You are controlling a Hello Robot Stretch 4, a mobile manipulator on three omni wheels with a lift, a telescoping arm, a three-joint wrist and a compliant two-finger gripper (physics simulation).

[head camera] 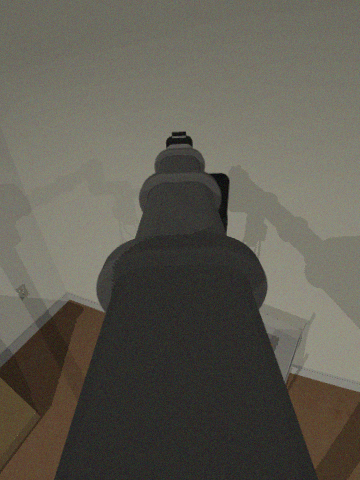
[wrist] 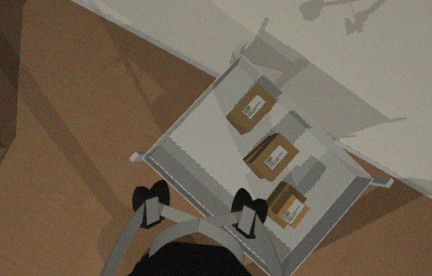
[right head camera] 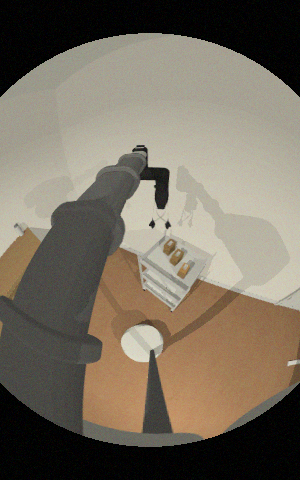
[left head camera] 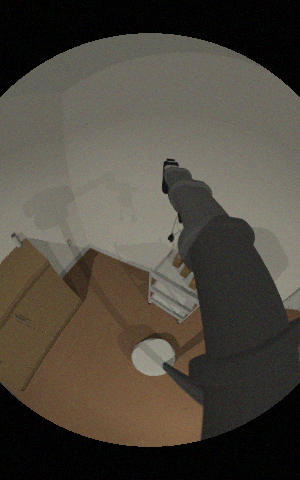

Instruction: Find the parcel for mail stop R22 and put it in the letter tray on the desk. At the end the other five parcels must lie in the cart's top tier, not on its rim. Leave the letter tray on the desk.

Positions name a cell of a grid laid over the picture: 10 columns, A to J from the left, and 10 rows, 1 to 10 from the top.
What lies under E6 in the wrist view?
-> A three-tier cart.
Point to a three-tier cart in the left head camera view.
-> At F7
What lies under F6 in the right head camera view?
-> A three-tier cart.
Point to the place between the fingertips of the gripper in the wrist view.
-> E8
